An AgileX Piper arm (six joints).
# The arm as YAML. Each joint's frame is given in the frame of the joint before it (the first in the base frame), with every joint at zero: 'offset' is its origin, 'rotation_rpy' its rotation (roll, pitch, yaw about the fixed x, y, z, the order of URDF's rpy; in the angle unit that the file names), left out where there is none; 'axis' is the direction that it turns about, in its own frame. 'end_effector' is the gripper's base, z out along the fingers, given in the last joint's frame.
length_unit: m
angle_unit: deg
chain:
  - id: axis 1
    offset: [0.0, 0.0, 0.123]
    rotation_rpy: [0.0, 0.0, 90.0]
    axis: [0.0, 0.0, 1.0]
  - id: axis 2
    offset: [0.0, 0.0, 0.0]
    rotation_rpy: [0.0, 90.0, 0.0]
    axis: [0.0, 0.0, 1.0]
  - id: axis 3
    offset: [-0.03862, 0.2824, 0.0]
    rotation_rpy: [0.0, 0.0, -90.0]
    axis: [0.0, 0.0, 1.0]
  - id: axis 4
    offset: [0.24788, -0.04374, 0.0]
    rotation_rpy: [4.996, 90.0, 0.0]
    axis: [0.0, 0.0, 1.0]
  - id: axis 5
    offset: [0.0, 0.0, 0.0]
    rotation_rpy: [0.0, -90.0, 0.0]
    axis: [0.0, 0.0, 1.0]
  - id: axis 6
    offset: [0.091, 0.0, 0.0]
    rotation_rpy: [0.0, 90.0, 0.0]
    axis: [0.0, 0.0, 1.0]
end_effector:
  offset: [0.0, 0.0, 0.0]
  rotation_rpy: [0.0, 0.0, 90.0]
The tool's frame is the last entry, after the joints.
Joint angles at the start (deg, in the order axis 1, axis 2, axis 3, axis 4, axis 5, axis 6):
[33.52 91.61 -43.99 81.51 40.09 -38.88]
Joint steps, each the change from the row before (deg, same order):
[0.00 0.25 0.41 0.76 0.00 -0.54]
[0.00 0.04 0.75 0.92 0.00 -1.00]
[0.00 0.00 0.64 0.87 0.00 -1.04]
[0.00 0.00 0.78 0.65 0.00 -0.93]
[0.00 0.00 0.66 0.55 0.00 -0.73]
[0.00 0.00 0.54 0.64 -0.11 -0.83]
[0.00 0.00 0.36 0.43 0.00 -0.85]
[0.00 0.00 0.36 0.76 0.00 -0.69]
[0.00 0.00 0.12 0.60 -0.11 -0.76]
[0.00 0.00 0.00 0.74 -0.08 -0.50]
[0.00 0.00 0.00 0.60 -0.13 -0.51]
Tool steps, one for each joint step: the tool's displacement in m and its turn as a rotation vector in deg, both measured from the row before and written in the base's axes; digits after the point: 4 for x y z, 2 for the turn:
[-0.0006 -0.0003 -0.0025 0.07 0.42 -0.20]
[-0.0018 -0.0010 -0.0027 0.06 0.22 -0.05]
[-0.0015 -0.0009 -0.0020 0.10 0.04 0.00]
[-0.0021 -0.0013 -0.0028 -0.10 0.15 0.08]
[-0.0018 -0.0011 -0.0023 -0.09 0.17 0.03]
[-0.0012 -0.0009 -0.0018 -0.04 -0.03 -0.05]
[-0.0009 -0.0006 -0.0012 0.00 -0.22 0.19]
[-0.0007 -0.0004 -0.0009 0.19 0.03 -0.15]
[0.0001 -0.0001 -0.0001 0.16 -0.34 -0.07]
[0.0006 0.0003 0.0005 0.34 -0.16 -0.31]
[0.0005 0.0002 0.0003 0.22 -0.25 -0.24]

